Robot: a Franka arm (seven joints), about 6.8 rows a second.
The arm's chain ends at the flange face. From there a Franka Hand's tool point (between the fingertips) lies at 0.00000 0.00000 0.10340 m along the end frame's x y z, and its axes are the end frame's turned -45 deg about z.
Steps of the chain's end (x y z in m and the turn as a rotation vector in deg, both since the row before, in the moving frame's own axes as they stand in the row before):
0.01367, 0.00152, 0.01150, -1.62, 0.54, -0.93
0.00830, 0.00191, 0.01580, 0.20, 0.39, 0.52
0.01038, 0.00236, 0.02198, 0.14, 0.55, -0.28
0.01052, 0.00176, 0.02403, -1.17, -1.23, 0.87
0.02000, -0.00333, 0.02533, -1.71, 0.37, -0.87
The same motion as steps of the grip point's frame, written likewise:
0.00724, 0.01351, 0.01145, -1.53, -0.76, -0.93
0.00527, 0.00747, 0.01580, -0.13, 0.42, 0.52
0.00655, 0.00953, 0.02197, -0.29, 0.49, -0.28
0.00313, 0.00858, 0.02398, 0.04, -1.70, 0.87
0.01481, 0.01445, 0.02528, -1.47, -0.95, -0.87

